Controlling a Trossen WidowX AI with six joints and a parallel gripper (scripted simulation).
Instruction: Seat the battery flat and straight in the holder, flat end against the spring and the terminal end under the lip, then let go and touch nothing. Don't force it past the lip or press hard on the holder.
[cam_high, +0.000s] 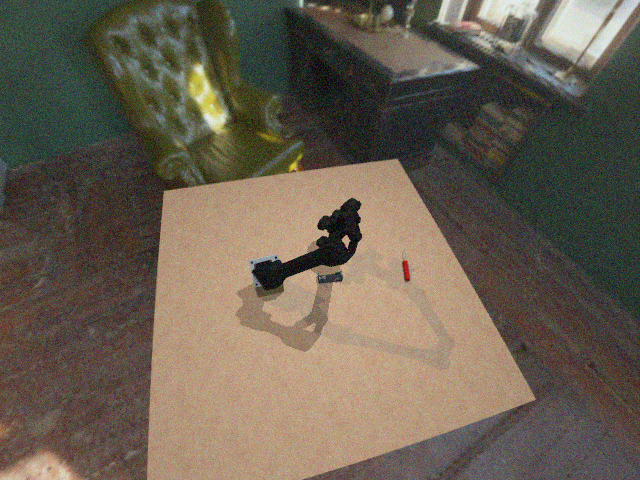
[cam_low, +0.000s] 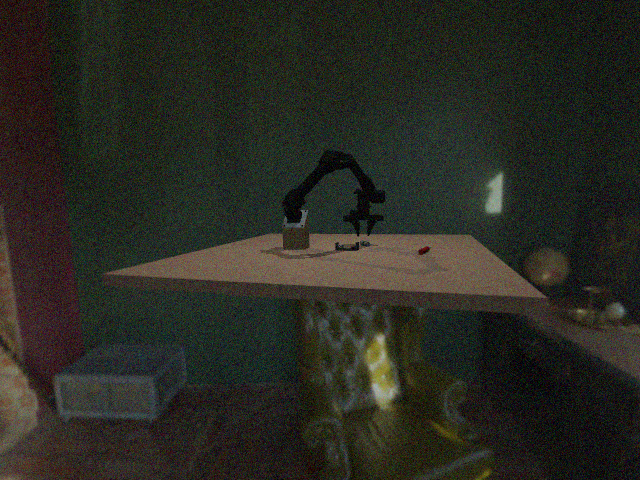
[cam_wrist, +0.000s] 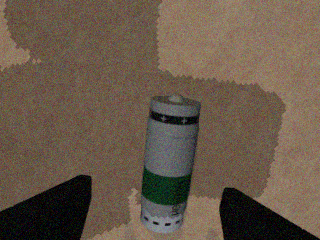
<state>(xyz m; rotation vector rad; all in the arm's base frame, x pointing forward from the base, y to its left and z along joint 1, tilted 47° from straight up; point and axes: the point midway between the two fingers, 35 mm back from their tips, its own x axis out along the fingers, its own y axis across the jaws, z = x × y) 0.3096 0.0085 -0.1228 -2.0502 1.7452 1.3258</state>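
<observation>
Right now the battery is 40 mm below my gripper tip and 10 mm ahead of it. From my gripper tip the other things lie so: red screwdriver (280 mm ahead, 160 mm to the right, 40 mm below).
</observation>
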